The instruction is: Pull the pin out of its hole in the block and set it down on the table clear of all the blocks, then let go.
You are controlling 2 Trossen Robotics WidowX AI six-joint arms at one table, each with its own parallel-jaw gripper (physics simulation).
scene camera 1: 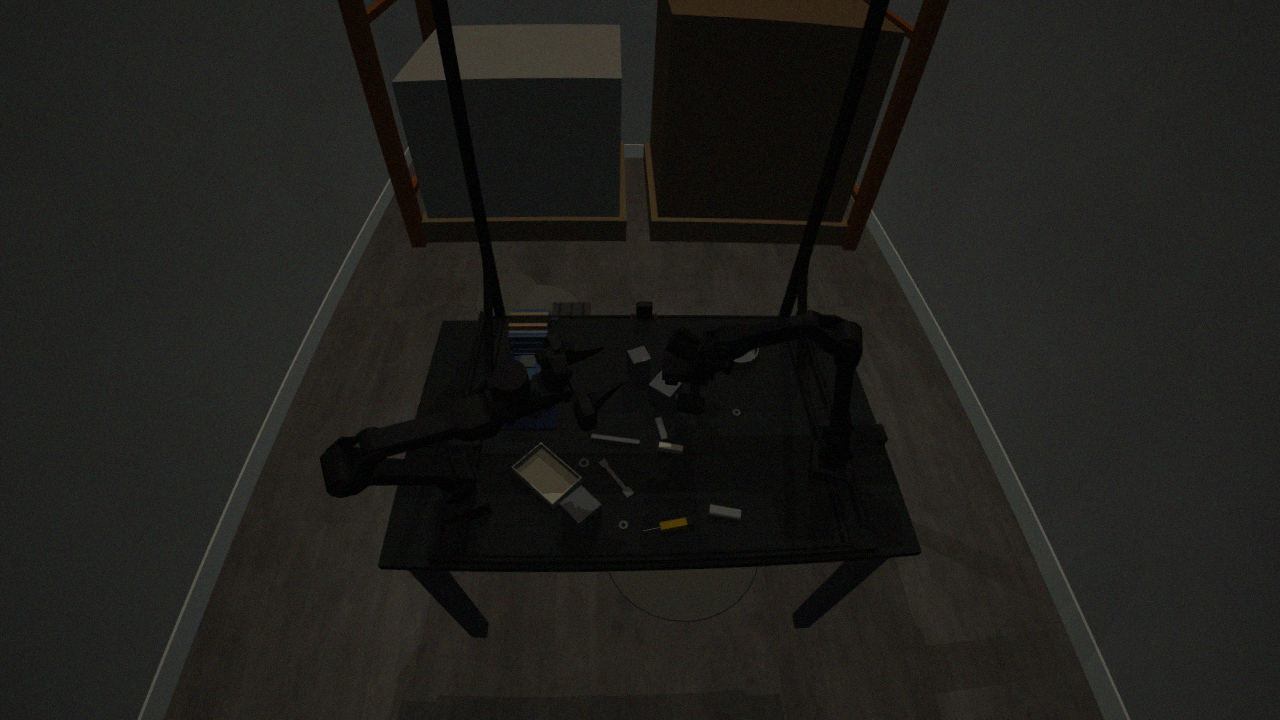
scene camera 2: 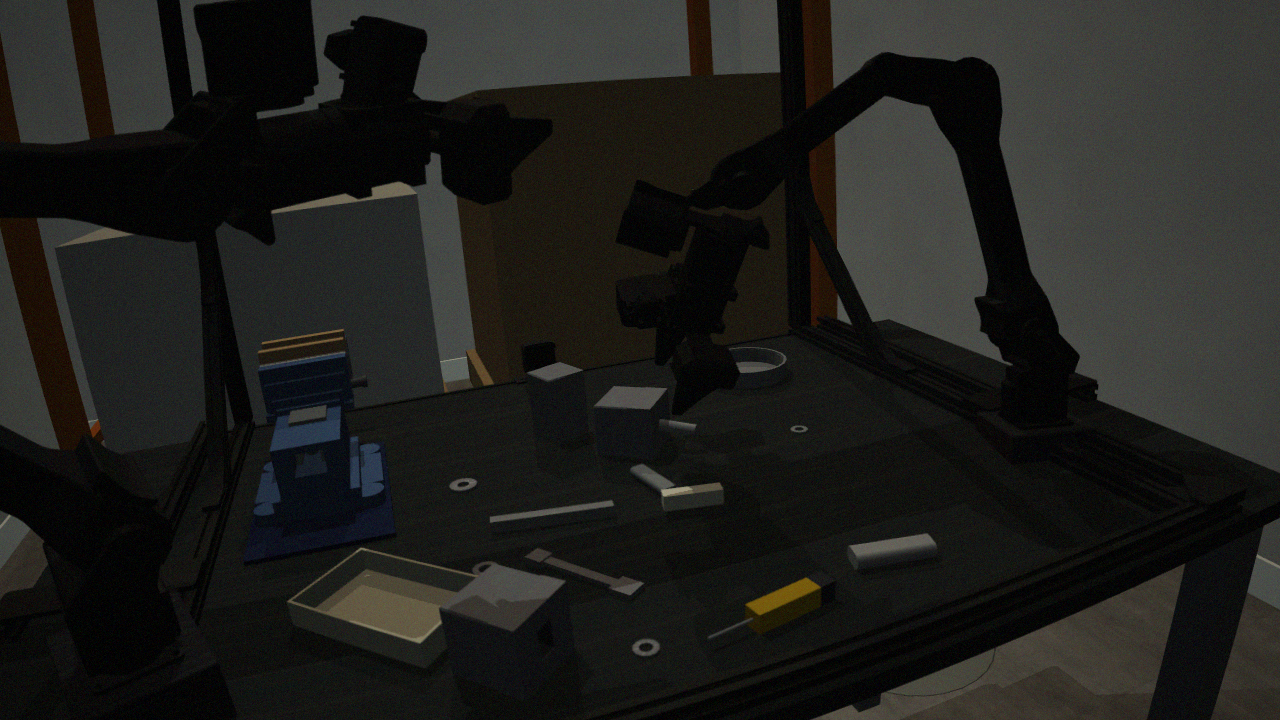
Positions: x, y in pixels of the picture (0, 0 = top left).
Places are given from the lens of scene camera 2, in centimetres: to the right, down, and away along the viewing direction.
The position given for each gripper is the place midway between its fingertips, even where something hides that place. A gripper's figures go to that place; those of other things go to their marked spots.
left gripper (scene camera 2: 667, 388): 3, 3, 92
right gripper (scene camera 2: 516, 118): -9, -18, 59
round dish (scene camera 2: 759, 367): 17, 1, 117
wrench-like piece (scene camera 2: 625, 587): -1, 19, 65
The marked spots on the round dish and the wrench-like piece are 57 cm apart.
